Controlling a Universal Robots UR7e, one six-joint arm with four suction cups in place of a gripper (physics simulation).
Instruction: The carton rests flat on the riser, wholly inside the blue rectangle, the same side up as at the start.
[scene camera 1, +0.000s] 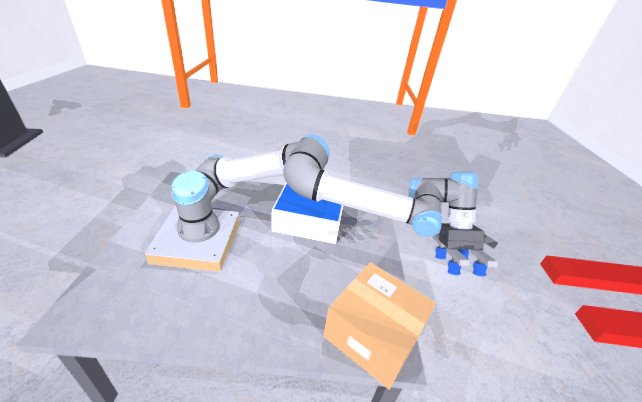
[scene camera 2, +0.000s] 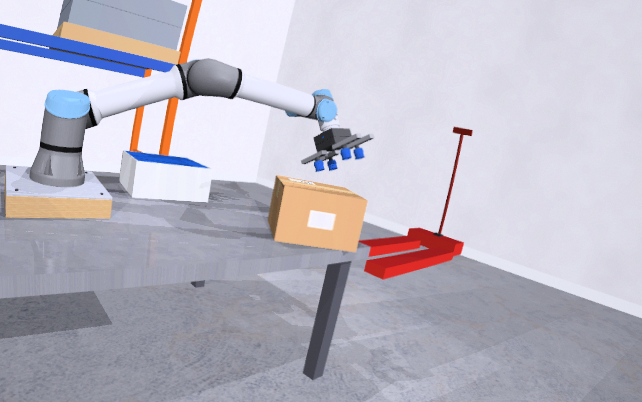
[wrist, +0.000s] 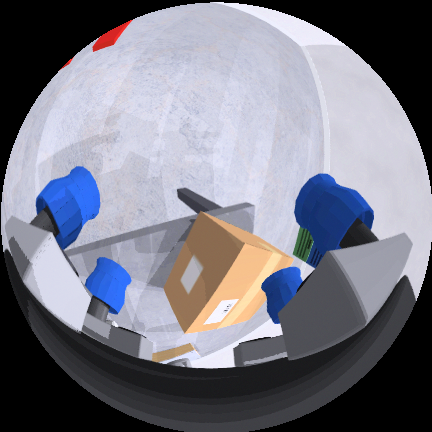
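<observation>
The brown carton (scene camera 1: 382, 320) (scene camera 2: 295, 215) (wrist: 225, 265) stands flat, turned askew, near the table's corner. Its taped top, with a label, faces up. A white label is on one side. The white riser (scene camera 1: 304, 225) (scene camera 2: 170, 184) stands farther back on the table, apart from the carton. The blue rectangle (scene camera 1: 292, 204) (scene camera 2: 167, 158) covers its top; the arm hides part of it in scene camera 1. My gripper (scene camera 1: 460, 261) (scene camera 2: 339, 159) is open: its four blue cups hold nothing. It hangs higher than the carton, off to its far side, with a gap between.
The grey table (scene camera 1: 165, 310) (scene camera 2: 150, 250) (wrist: 145, 242) carries the arm's base plate (scene camera 1: 162, 251) (scene camera 2: 57, 206). A red pallet jack (scene camera 1: 595, 272) (scene camera 2: 440, 244) (wrist: 111, 37) is on the floor beyond the table's end. An orange-posted rack (scene camera 1: 431, 70) (scene camera 2: 169, 125) stands behind the arm.
</observation>
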